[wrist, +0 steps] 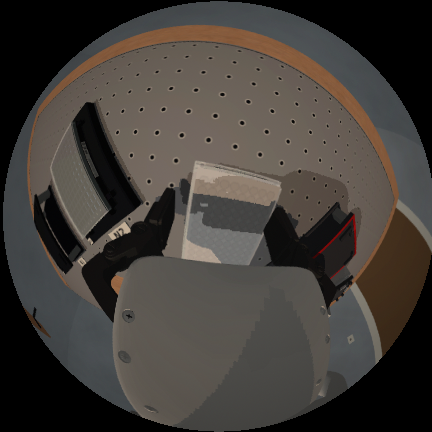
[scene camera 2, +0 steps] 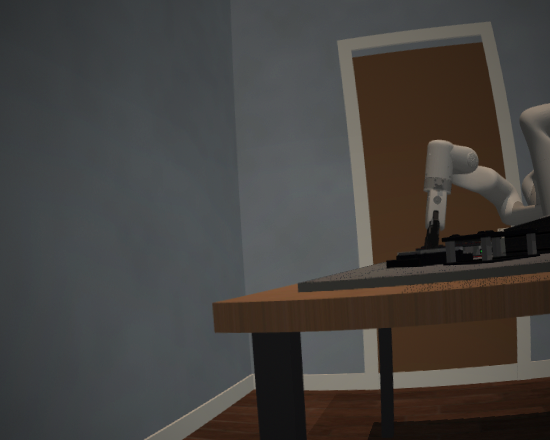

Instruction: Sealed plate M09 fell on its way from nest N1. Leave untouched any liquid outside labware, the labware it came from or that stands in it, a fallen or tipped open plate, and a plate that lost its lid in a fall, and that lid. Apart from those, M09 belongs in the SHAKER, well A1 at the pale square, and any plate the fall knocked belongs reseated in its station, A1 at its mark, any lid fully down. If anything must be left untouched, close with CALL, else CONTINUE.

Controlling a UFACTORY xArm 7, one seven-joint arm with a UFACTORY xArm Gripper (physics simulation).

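A clear, lidded-looking plate lies between the spread fingers in the wrist view; its near end is hidden by the gripper body. Its label is not readable, and I cannot tell whether liquid is on or around it. My gripper is open, with a black finger on each side of this plate, low over the deck. Another clear plate sits in a black station at the left, near the label N2. I cannot make out the shaker or its pale square.
A black nest frame stands at the far left. A dark device with a red edge stands at the right, beyond the right finger. The perforated deck ends at the wooden table edge. Black fixtures stand right of the gripper in the scene view.
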